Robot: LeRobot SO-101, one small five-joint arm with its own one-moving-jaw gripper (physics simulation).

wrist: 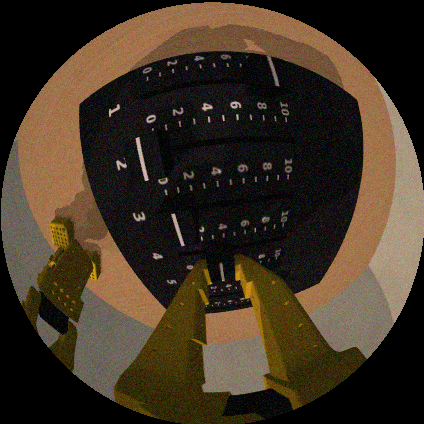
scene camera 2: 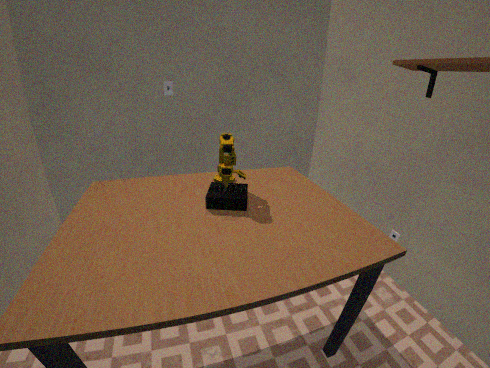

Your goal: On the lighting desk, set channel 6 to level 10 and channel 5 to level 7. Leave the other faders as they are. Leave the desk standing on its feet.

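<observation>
The black lighting desk stands upright on the table. My gripper is above its top, shut on a black fader cap with a white line. Counted from the channel 1 end this looks like the fourth cap, near mid-travel; its number and exact level are hard to tell. The channel 1 cap is near the high end, the channel 2 cap at 0, the channel 3 cap near the low end. The caps of channels 5 and 6 cannot be made out; the jaws hide part of those rows.
The wooden table surrounds the desk. Yellow robot parts show at the lower left in the wrist view. A wall shelf hangs high at the right. The table's front edge is well away from the desk.
</observation>
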